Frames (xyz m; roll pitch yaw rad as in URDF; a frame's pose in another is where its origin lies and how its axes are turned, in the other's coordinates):
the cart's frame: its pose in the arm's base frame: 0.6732 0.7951 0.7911 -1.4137 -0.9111 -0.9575
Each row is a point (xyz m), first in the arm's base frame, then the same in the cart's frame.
Working: the arm's base frame: its pose in the cart's frame: -0.4641 0.5262 -1.1041 1.4286 -0.8279 1.0222

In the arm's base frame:
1: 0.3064 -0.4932 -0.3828
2: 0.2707 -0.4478 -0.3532
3: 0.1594 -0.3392 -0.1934
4: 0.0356 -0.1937 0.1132
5: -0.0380 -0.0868 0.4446
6: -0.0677 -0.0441 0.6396
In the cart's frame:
1: -0.4113 1.2051 -1.2453
2: -0.4233 1.1417 -1.2384
3: -0.3907 0.9212 -1.2323
4: -0.2650 0.5844 -1.1967
5: -0.0827 0.2827 -1.1475
6: 0.0395 0.1241 -1.1221

